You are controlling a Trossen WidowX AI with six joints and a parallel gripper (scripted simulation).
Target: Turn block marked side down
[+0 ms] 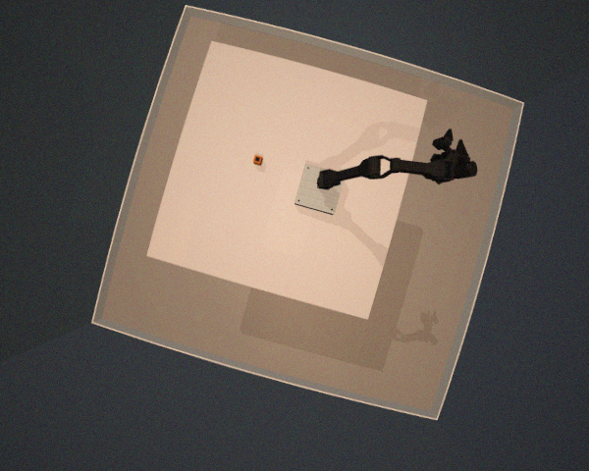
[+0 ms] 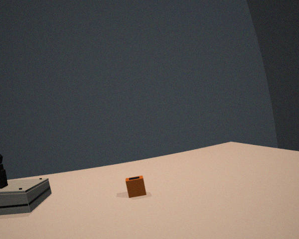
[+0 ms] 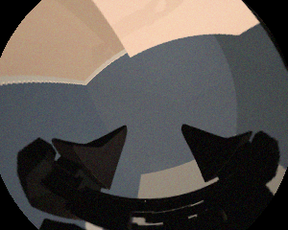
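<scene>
The orange block is 860 mm ahead of my gripper tip, 170 mm to the left of it and 320 mm below it.
</scene>
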